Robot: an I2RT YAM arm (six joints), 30 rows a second.
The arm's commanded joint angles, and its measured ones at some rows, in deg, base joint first. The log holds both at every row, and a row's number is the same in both.
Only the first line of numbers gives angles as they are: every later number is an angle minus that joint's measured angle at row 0.
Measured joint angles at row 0:
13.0, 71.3, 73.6, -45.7, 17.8, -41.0
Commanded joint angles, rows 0 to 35:
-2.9, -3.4, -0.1, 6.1, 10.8, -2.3
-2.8, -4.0, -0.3, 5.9, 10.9, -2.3
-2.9, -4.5, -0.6, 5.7, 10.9, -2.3
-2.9, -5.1, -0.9, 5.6, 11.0, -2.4
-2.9, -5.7, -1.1, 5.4, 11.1, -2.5
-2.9, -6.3, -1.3, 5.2, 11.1, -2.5
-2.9, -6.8, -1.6, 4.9, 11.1, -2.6
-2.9, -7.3, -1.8, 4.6, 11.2, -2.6
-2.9, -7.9, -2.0, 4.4, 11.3, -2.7
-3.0, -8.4, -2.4, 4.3, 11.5, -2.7
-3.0, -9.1, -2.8, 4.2, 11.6, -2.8
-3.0, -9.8, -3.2, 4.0, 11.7, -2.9
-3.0, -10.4, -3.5, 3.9, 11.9, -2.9
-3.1, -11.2, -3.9, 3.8, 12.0, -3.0
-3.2, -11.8, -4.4, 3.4, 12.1, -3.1
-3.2, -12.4, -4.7, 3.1, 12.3, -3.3
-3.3, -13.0, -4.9, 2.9, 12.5, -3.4
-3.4, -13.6, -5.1, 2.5, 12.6, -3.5
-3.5, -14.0, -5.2, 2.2, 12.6, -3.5
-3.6, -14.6, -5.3, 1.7, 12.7, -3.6
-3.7, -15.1, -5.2, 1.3, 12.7, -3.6
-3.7, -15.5, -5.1, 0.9, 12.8, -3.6
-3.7, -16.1, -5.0, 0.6, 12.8, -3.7
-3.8, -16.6, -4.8, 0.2, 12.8, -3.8
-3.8, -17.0, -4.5, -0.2, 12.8, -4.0
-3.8, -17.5, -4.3, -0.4, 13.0, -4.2
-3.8, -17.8, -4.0, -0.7, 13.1, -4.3
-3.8, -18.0, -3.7, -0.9, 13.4, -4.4
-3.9, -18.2, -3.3, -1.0, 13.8, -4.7
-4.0, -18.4, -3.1, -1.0, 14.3, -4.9
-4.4, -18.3, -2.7, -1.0, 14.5, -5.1
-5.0, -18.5, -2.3, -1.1, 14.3, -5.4
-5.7, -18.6, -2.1, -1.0, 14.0, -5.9
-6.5, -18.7, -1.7, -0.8, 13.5, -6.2
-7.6, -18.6, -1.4, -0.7, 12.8, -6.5
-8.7, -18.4, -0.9, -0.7, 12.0, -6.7
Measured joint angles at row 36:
-3.8, -17.5, -4.7, -7.8, -1.6, -2.0
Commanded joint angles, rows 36 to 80:
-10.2, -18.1, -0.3, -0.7, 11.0, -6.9
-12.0, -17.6, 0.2, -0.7, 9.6, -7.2
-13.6, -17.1, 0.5, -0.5, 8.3, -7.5
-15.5, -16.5, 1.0, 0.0, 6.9, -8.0
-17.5, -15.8, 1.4, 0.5, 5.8, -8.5
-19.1, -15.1, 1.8, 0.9, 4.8, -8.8
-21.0, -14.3, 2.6, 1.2, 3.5, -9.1
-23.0, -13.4, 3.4, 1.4, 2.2, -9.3
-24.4, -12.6, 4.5, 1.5, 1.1, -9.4
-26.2, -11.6, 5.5, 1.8, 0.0, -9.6
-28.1, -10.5, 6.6, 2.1, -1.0, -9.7
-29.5, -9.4, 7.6, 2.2, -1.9, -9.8
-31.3, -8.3, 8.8, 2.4, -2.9, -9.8
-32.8, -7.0, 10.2, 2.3, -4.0, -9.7
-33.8, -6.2, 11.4, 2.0, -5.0, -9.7
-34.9, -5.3, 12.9, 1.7, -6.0, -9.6
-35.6, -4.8, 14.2, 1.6, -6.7, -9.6
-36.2, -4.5, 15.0, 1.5, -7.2, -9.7
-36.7, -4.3, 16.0, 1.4, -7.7, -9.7
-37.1, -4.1, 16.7, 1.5, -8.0, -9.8
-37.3, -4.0, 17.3, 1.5, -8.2, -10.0
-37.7, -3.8, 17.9, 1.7, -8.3, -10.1
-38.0, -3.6, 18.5, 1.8, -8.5, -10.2
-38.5, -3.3, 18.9, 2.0, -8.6, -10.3
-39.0, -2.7, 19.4, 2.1, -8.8, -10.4
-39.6, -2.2, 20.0, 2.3, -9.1, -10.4
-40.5, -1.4, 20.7, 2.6, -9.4, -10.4
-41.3, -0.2, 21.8, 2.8, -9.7, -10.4
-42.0, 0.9, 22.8, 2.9, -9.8, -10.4
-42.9, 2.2, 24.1, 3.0, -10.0, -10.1
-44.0, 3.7, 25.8, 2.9, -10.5, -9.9
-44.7, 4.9, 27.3, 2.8, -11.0, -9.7
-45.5, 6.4, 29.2, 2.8, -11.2, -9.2
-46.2, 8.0, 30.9, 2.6, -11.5, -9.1
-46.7, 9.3, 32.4, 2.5, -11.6, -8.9
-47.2, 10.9, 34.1, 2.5, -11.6, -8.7
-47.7, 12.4, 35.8, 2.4, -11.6, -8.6
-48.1, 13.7, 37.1, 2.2, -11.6, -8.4
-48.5, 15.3, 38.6, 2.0, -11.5, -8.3
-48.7, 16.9, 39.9, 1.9, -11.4, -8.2
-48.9, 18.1, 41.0, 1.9, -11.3, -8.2
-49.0, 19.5, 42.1, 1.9, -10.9, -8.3
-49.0, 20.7, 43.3, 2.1, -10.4, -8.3
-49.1, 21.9, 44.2, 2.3, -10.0, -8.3
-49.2, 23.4, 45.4, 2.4, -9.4, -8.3
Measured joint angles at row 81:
-44.3, 19.8, 42.2, -10.9, -24.6, -4.7
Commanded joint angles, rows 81 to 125:
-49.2, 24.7, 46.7, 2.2, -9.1, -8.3
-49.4, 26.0, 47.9, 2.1, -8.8, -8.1
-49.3, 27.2, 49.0, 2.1, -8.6, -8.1
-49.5, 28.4, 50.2, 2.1, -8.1, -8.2
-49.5, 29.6, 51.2, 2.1, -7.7, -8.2
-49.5, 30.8, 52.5, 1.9, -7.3, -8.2
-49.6, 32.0, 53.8, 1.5, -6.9, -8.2
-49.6, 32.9, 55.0, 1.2, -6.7, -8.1
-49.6, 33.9, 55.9, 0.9, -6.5, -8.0
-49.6, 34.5, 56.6, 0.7, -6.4, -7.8
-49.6, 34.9, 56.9, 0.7, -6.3, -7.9
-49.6, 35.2, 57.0, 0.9, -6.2, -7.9
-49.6, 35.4, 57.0, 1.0, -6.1, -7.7
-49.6, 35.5, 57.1, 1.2, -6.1, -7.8
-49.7, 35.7, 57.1, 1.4, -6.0, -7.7
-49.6, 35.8, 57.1, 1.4, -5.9, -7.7
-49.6, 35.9, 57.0, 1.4, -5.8, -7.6
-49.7, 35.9, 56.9, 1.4, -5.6, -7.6
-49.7, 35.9, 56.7, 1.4, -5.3, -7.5
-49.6, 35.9, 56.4, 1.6, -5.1, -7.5
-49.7, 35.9, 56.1, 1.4, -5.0, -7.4
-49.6, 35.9, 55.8, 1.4, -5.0, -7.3
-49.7, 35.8, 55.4, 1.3, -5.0, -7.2
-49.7, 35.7, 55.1, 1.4, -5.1, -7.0
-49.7, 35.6, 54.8, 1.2, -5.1, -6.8
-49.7, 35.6, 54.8, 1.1, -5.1, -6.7
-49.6, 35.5, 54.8, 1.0, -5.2, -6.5
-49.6, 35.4, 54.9, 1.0, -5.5, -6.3
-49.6, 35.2, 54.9, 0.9, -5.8, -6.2
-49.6, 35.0, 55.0, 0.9, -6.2, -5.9
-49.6, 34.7, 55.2, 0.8, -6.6, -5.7
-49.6, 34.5, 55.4, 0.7, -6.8, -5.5
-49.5, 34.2, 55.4, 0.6, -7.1, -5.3
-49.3, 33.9, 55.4, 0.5, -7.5, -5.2
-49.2, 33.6, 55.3, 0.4, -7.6, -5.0
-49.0, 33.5, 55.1, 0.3, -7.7, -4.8
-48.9, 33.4, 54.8, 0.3, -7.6, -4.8
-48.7, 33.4, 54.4, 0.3, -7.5, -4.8
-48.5, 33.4, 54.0, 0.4, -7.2, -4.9
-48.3, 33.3, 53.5, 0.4, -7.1, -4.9
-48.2, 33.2, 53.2, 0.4, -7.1, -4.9
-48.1, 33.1, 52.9, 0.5, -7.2, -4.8
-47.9, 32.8, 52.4, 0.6, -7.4, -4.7
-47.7, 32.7, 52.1, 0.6, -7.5, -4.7
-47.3, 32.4, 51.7, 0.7, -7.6, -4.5
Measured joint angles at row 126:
-46.0, 33.8, 52.9, -3.0, -14.8, -4.5
